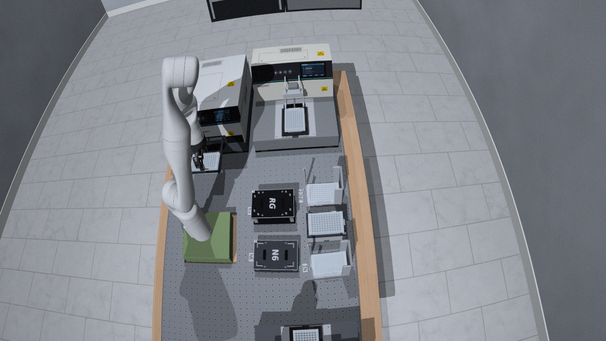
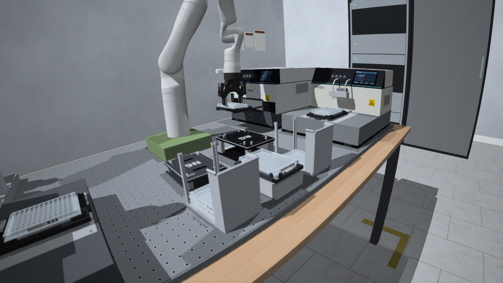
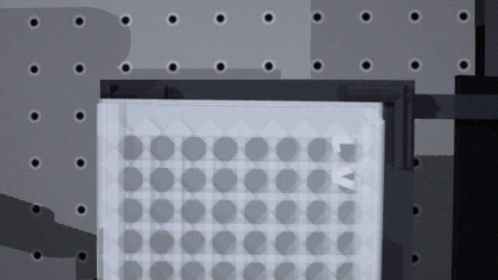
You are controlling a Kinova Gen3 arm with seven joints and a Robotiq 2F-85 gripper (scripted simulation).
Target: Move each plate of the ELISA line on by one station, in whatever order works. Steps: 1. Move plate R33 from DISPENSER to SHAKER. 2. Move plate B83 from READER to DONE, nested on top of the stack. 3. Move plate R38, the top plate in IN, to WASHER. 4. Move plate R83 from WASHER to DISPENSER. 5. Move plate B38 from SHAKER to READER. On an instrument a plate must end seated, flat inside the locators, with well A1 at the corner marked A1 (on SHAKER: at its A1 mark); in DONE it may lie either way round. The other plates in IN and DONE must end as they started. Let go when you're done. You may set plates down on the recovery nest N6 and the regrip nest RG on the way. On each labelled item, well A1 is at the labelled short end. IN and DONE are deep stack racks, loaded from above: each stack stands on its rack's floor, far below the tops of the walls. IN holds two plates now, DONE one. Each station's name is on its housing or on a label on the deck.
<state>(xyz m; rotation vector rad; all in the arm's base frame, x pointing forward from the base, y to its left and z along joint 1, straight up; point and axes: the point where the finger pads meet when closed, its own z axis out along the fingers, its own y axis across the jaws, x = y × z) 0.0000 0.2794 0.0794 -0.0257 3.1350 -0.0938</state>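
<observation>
Right now my hand is 1 cm above the plate B83. From my hand the other things lie so: RG nest (28 cm ahead, 17 cm to the right, 7 cm below); plate R83 (37 cm ahead, 20 cm to the left, 2 cm below); washer nest (37 cm ahead, 20 cm to the left, 3 cm below).
</observation>
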